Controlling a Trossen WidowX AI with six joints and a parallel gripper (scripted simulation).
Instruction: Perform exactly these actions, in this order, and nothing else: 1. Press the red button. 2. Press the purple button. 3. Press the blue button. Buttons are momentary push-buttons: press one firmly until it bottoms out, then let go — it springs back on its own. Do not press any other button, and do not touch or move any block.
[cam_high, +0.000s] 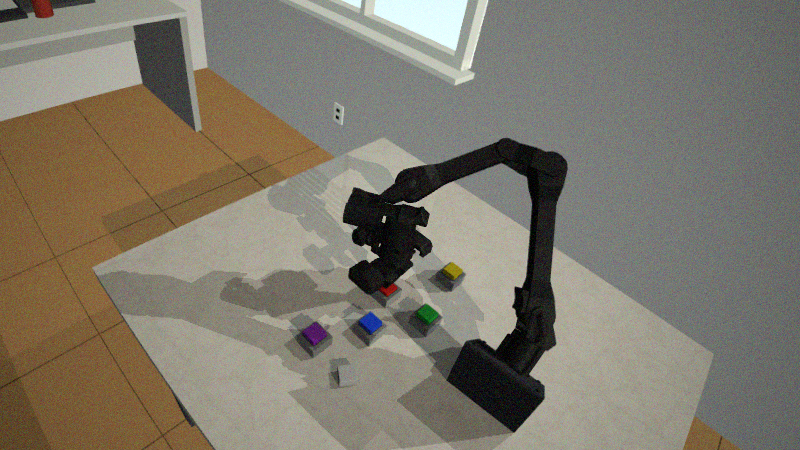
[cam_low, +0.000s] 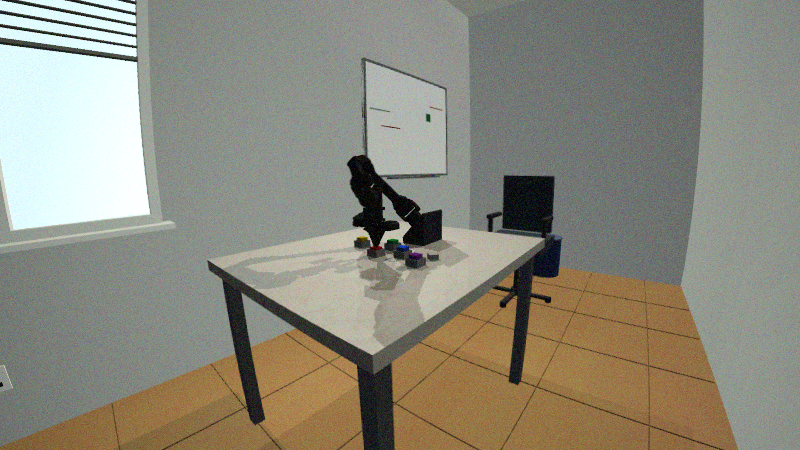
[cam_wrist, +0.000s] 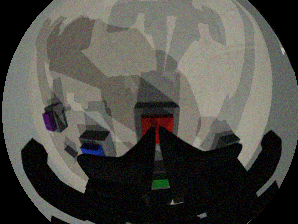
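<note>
My gripper tip is 1 cm above the red button. Also, from my gripper tip: yellow button 6 cm behind, 15 cm to the right; green button 10 cm behind, 2 cm to the right; blue button 5 cm behind, 9 cm to the left.
</note>
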